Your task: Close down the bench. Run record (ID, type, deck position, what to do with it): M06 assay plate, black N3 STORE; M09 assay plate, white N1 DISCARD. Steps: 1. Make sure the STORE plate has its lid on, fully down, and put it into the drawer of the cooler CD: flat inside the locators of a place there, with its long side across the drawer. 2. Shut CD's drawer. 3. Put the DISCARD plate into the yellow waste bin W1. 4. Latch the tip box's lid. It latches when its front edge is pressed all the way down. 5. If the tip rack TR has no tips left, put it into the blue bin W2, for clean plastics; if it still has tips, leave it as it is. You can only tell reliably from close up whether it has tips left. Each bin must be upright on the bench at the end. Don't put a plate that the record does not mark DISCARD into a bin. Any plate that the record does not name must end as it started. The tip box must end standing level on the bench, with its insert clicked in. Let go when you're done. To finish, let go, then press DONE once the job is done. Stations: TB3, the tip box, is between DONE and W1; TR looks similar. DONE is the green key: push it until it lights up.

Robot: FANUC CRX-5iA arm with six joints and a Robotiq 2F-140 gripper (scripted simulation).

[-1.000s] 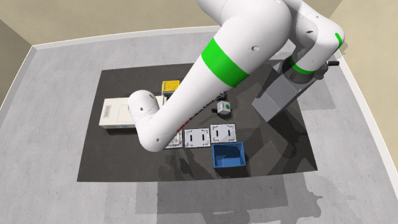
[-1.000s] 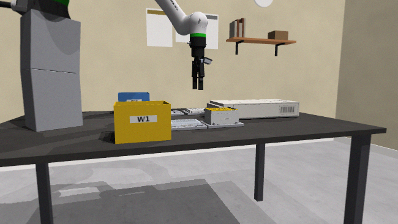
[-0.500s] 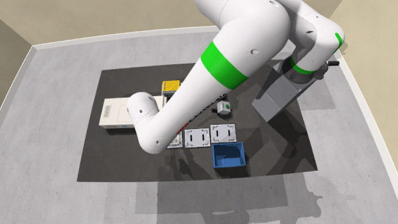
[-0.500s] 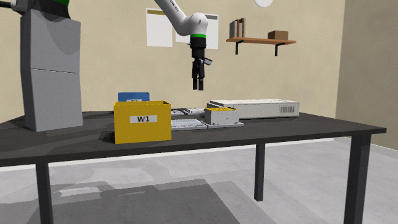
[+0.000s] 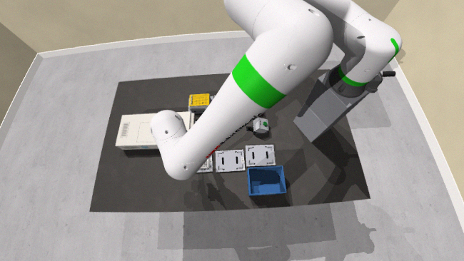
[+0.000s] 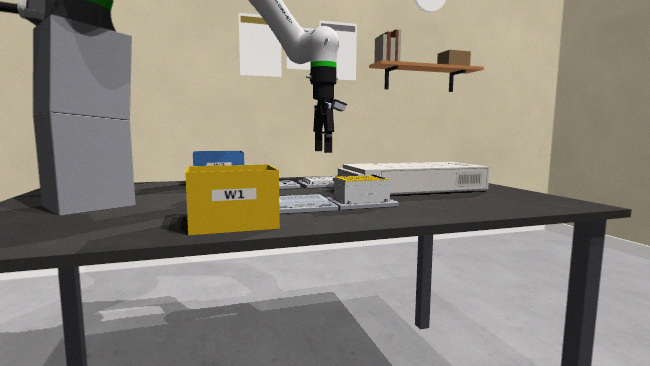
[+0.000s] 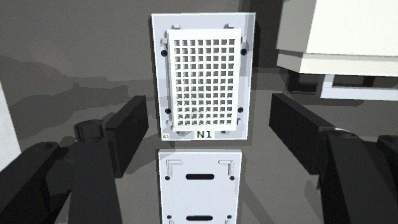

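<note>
Now: hand 13 cm above the white assay plate. From my hand the other things lie so: cooler CD: 20 cm ahead, 18 cm to the right, 10 cm below; then yellow tip rack TR: 39 cm to the right, 9 cm below; then drawer: 14 cm ahead, 19 cm to the right, 11 cm below.
</note>
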